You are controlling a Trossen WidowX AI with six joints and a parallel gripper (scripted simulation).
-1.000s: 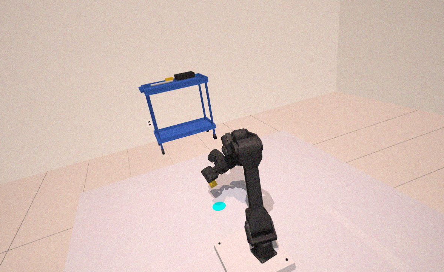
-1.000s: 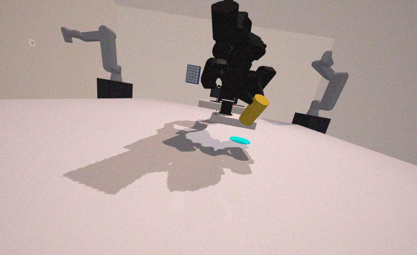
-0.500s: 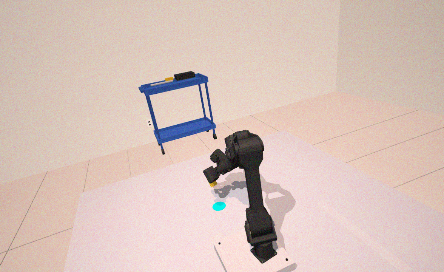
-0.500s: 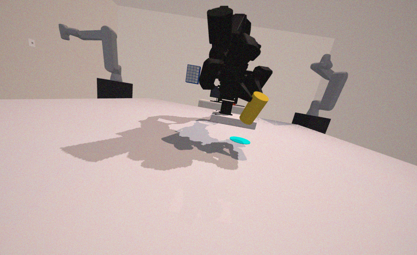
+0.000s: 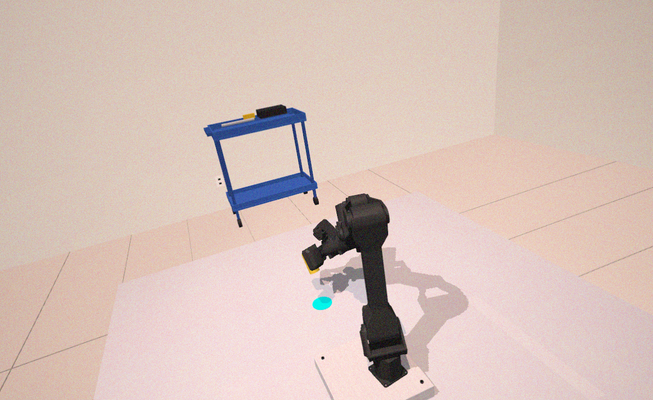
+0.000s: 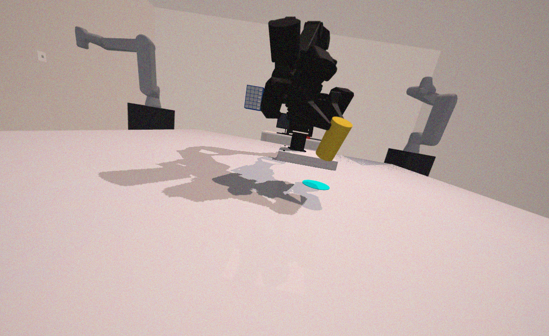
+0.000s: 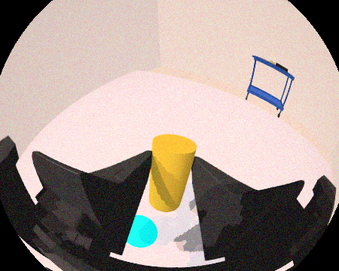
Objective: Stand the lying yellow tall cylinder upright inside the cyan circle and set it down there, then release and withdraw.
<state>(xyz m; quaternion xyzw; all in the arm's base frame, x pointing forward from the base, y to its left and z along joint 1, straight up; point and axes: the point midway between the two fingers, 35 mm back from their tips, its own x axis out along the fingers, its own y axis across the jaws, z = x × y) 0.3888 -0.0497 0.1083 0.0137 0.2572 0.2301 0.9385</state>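
The cyan circle lies 12 cm below my gripper tip, 8 cm behind it and 2 cm to the left of it. Round my gripper tip: yellow tall cylinder: 2 cm below, 1 cm behind.
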